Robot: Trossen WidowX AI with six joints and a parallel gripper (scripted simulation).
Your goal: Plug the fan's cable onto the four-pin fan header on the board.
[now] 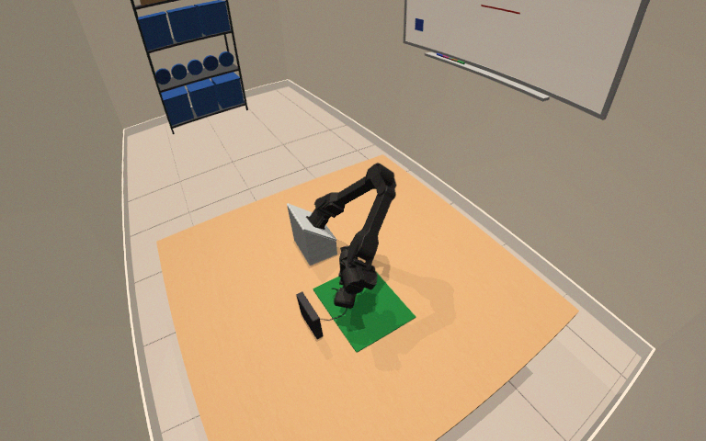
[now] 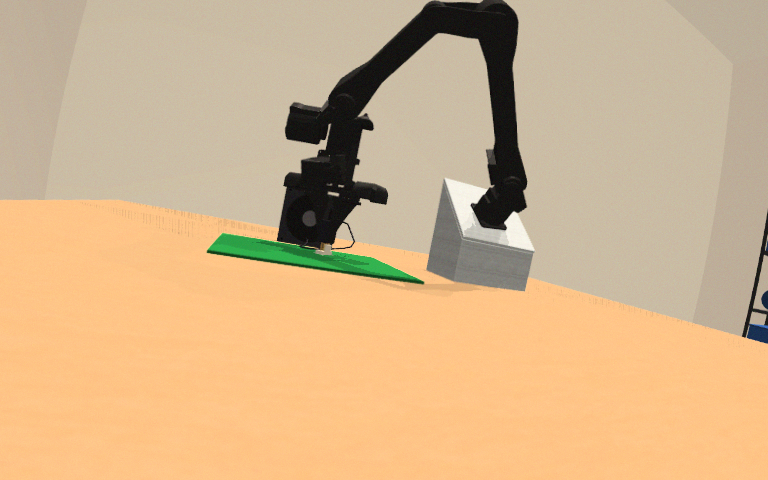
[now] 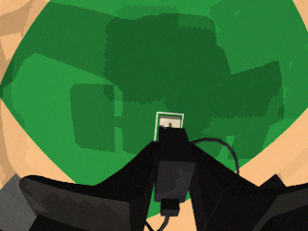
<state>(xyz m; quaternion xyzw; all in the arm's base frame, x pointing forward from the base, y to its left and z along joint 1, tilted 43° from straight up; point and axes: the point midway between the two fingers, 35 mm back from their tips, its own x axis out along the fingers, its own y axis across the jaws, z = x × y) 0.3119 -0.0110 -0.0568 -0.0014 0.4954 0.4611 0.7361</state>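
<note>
Now: the fan header 40 mm below my gripper tip. Round my gripper tip: black fan cable plug: 10 mm above; then black fan: 150 mm to the right, 20 mm above; then green board: 30 mm ahead, 30 mm to the left, 50 mm below.
</note>
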